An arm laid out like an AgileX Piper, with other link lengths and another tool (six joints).
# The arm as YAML. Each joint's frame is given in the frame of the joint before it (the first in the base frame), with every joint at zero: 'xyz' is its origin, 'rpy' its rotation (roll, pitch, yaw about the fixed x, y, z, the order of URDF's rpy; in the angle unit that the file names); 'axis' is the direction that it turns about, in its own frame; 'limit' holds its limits. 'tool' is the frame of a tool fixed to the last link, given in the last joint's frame.
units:
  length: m
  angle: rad
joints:
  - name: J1
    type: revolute
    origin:
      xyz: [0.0, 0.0, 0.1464]
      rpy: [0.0, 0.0, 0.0]
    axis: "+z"
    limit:
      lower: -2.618
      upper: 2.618
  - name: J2
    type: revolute
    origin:
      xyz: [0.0, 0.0, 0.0]
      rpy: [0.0, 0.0, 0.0]
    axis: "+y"
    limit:
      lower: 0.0
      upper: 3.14
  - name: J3
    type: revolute
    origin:
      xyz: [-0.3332, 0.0, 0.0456]
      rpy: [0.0, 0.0, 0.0]
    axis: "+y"
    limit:
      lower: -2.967
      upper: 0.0
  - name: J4
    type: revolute
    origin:
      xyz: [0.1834, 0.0, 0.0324]
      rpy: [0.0, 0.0, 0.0]
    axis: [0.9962, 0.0, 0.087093]
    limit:
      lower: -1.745
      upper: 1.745
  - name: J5
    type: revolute
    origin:
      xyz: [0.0, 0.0, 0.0]
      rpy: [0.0, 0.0, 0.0]
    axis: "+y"
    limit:
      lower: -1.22
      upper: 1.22
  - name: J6
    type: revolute
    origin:
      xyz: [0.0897, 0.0, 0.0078]
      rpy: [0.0, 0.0, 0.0]
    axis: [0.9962, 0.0, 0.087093]
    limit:
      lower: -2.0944
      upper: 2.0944
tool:
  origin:
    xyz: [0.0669, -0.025, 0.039]
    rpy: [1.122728, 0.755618, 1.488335]
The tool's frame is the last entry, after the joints.
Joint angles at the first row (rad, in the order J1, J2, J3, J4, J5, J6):
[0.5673, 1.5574, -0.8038, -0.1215, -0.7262, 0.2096]
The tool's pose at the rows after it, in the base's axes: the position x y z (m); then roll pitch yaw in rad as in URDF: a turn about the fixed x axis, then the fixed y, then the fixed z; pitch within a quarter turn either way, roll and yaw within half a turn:
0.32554, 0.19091, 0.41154, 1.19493, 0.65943, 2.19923
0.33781, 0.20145, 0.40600, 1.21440, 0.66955, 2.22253
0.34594, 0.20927, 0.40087, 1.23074, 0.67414, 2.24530
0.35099, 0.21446, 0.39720, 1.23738, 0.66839, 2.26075
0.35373, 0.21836, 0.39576, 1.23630, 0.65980, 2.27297
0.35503, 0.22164, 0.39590, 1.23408, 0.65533, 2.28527
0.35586, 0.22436, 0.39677, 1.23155, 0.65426, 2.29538
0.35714, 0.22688, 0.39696, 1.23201, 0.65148, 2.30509
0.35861, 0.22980, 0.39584, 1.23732, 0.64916, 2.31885
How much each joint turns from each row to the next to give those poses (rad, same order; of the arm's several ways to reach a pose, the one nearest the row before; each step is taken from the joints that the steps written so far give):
[-0.0010, 0.0586, -0.0576, -0.0189, 0.0160, -0.0001]
[0.0004, 0.0469, -0.0461, -0.0198, 0.0133, 0.0056]
[0.0000, 0.0332, -0.0300, -0.0217, 0.0080, 0.0121]
[0.0000, 0.0223, -0.0180, -0.0178, -0.0008, 0.0190]
[0.0000, 0.0135, -0.0132, -0.0196, -0.0033, 0.0237]
[0.0000, 0.0073, -0.0119, -0.0217, 0.0003, 0.0220]
[0.0000, 0.0047, -0.0114, -0.0193, 0.0023, 0.0171]
[0.0000, 0.0056, -0.0115, -0.0165, 0.0040, 0.0165]
[0.0000, 0.0076, -0.0102, -0.0186, 0.0043, 0.0173]

